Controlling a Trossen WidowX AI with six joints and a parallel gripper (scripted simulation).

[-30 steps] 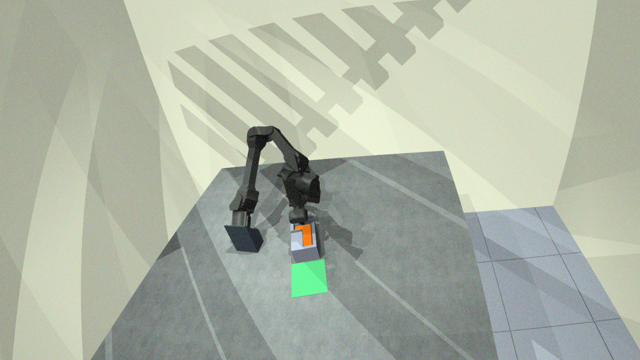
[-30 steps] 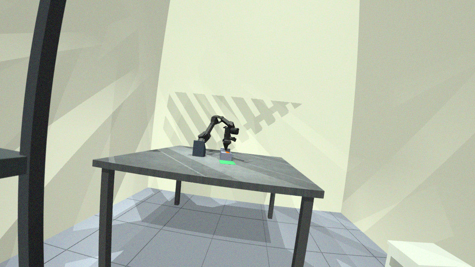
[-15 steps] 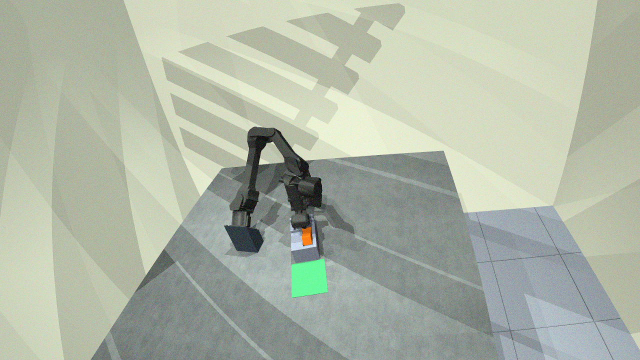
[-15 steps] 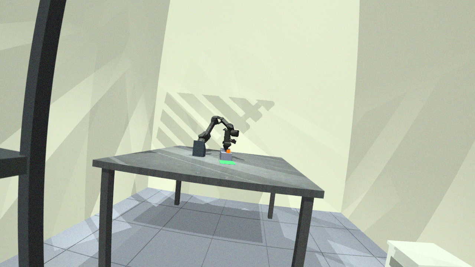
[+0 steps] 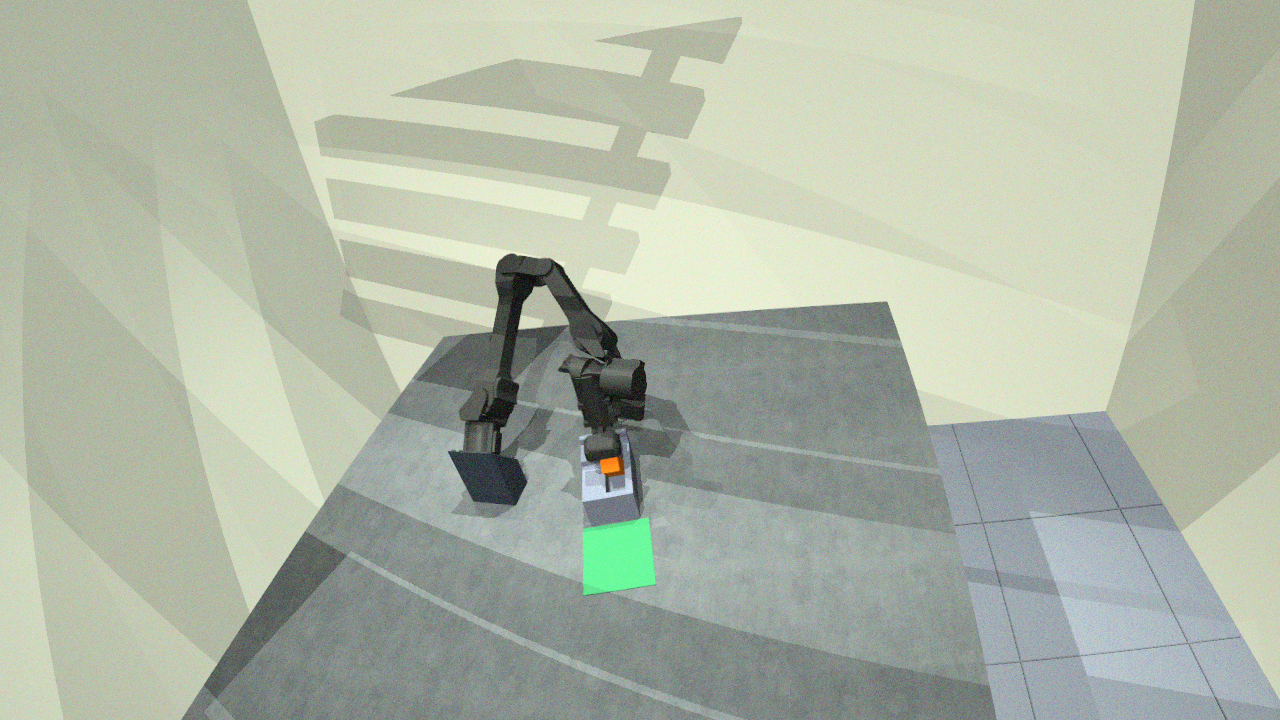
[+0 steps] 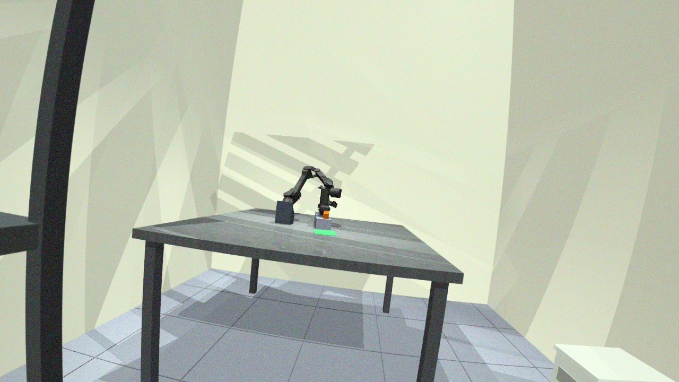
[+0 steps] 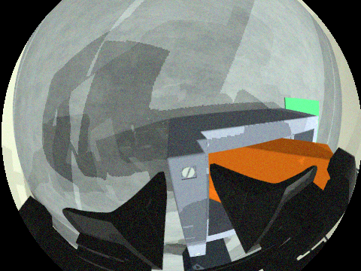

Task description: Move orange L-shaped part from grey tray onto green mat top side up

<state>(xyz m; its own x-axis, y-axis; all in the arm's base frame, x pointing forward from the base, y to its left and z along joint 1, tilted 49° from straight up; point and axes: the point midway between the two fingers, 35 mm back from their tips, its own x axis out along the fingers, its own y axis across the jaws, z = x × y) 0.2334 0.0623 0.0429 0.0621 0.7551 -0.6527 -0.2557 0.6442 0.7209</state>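
The orange L-shaped part is 50 mm to the right of my gripper tip, 10 mm ahead of it and 10 mm above it. Also, from my gripper tip: green mat: 220 mm to the right, 50 mm below, 50 mm ahead.
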